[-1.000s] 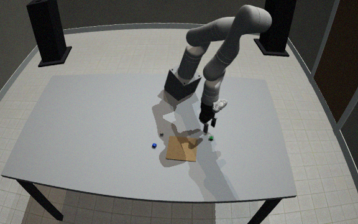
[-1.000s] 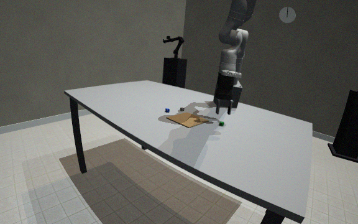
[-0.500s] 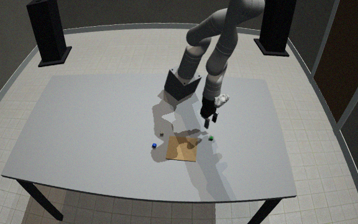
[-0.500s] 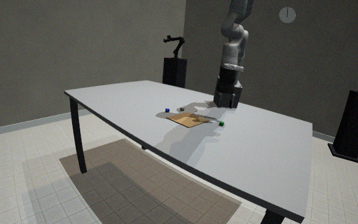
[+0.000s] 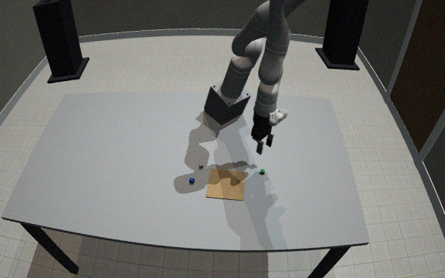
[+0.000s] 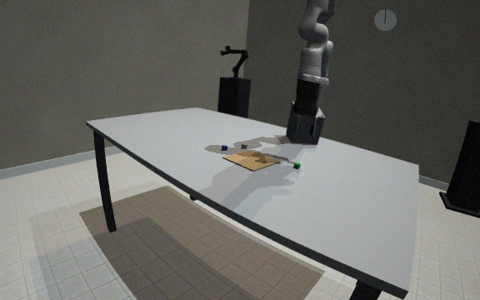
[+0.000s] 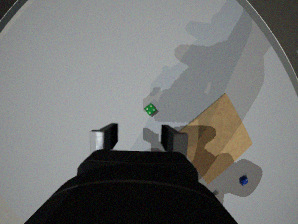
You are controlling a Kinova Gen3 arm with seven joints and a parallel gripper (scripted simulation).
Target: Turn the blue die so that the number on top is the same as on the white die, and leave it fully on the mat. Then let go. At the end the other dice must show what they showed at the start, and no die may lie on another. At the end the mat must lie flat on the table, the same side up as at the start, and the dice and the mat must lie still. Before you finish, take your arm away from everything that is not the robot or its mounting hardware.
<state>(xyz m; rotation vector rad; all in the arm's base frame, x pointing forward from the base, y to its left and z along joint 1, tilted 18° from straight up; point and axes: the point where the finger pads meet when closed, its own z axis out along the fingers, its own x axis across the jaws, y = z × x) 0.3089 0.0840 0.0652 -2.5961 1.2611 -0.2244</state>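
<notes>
Right now the blue die is 28 cm to the right of my hand, 12 cm below it and 5 cm ahead of it. From my hand the other things lie so: white die 24 cm to the right, 12 cm below, 2 cm behind; then green die 12 cm below, 3 cm ahead; then tan mat 15 cm to the right, 12 cm below, 7 cm ahead.
</notes>
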